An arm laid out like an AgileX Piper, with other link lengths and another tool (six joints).
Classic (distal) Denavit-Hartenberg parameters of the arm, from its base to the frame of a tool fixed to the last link. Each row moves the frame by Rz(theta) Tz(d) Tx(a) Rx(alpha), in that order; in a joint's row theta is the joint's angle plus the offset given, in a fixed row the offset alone. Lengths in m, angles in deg.
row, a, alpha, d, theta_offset
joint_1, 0, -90, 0.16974, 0
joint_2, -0.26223, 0, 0, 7.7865
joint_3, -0.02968, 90, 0, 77.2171
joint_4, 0, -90, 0.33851, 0
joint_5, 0, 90, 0, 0
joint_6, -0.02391, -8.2, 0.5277, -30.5
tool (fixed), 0, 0, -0.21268, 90
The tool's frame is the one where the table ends.
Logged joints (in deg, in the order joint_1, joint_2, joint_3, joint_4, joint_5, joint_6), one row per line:
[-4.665 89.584 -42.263 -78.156 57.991 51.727]
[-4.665 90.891 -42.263 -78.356 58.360 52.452]
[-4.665 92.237 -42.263 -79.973 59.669 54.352]
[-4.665 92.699 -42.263 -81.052 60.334 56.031]
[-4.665 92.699 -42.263 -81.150 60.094 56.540]
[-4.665 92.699 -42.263 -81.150 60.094 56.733]
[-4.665 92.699 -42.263 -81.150 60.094 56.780]
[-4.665 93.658 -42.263 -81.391 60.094 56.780]
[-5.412 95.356 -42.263 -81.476 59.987 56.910]
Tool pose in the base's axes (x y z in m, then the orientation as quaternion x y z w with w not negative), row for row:
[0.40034 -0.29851 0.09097 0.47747 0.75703 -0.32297 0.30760]
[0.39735 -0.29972 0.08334 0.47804 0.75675 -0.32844 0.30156]
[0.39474 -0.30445 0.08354 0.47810 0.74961 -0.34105 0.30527]
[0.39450 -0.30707 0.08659 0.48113 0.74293 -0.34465 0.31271]
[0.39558 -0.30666 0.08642 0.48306 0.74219 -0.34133 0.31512]
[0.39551 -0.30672 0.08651 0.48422 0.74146 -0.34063 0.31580]
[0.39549 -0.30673 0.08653 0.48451 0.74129 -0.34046 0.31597]
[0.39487 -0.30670 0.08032 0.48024 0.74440 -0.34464 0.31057]
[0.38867 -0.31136 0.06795 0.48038 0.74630 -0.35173 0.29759]
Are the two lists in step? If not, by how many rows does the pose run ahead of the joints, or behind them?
They are in step.
